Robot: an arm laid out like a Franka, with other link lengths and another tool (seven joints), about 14 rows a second.
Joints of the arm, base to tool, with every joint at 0 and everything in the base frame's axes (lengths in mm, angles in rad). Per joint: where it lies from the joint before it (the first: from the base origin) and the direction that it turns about. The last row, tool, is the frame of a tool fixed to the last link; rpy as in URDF.
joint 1: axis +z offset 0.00 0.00 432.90
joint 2: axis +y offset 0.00 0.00 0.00
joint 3: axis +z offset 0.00 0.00 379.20
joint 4: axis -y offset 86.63 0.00 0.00
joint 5: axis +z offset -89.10 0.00 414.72
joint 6: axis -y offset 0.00 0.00 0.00
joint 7: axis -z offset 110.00 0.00 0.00
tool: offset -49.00 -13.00 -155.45 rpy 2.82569 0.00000 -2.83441
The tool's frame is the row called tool.
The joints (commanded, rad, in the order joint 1, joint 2, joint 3, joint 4, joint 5, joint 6, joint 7), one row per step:
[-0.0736 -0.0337 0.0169 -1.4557 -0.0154 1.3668 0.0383]
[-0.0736 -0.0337 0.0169 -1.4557 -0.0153 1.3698 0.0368]
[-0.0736 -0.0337 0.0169 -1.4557 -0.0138 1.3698 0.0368]
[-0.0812 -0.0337 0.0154 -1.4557 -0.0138 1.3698 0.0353]
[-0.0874 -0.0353 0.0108 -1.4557 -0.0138 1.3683 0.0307]
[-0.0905 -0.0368 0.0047 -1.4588 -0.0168 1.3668 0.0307]
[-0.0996 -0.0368 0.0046 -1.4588 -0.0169 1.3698 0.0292]
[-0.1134 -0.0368 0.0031 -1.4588 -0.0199 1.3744 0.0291]
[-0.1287 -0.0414 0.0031 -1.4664 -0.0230 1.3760 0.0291]
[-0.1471 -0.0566 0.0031 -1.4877 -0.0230 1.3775 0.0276]
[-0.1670 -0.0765 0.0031 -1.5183 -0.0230 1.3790 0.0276]
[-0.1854 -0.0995 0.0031 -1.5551 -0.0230 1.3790 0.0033]
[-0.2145 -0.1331 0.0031 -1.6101 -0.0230 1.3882 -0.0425]
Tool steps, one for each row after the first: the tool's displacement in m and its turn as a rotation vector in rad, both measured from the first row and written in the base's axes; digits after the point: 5 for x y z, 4 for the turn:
[0.00049 -0.00008 0.00016 0.0000 -0.0030 0.0016]
[0.00051 0.00016 0.00013 0.0015 -0.0031 0.0018]
[0.00010 -0.00468 0.00013 0.0016 -0.0031 -0.0058]
[-0.00125 -0.01052 0.00089 0.0020 -0.0031 -0.0120]
[-0.00264 -0.01579 0.00024 -0.0006 0.0002 -0.0217]
[-0.00272 -0.02070 0.00040 -0.0008 -0.0028 -0.0294]
[-0.00309 -0.02921 0.00069 -0.0042 -0.0071 -0.0449]
[-0.00585 -0.03743 -0.00020 -0.0071 -0.0054 -0.0606]
[-0.01300 -0.04614 -0.00183 -0.0067 -0.0007 -0.0775]
[-0.02233 -0.05498 -0.00536 -0.0057 0.0085 -0.0973]
[-0.03313 -0.06369 -0.01035 -0.0023 0.0225 -0.0915]
[-0.04813 -0.07758 -0.01815 0.0031 0.0350 -0.0747]

